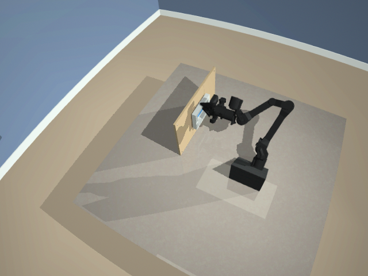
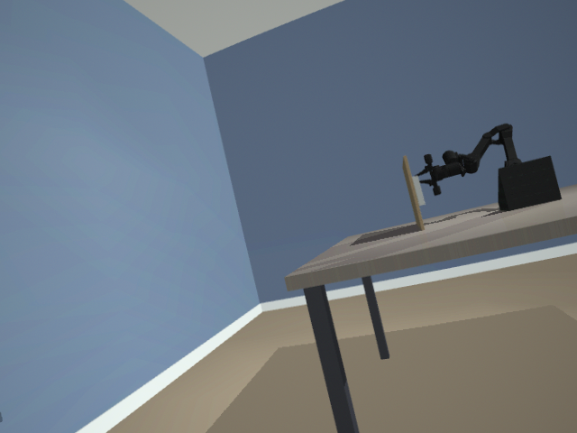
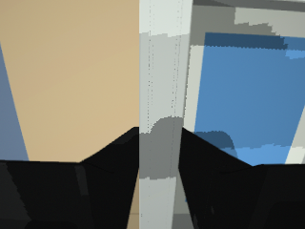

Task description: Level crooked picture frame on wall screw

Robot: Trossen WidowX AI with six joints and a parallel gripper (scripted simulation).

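Now: the picture frame 50 mm below my gripper tip. The rest, counted from my gripper tip: board 60 mm below, 10 mm ahead.
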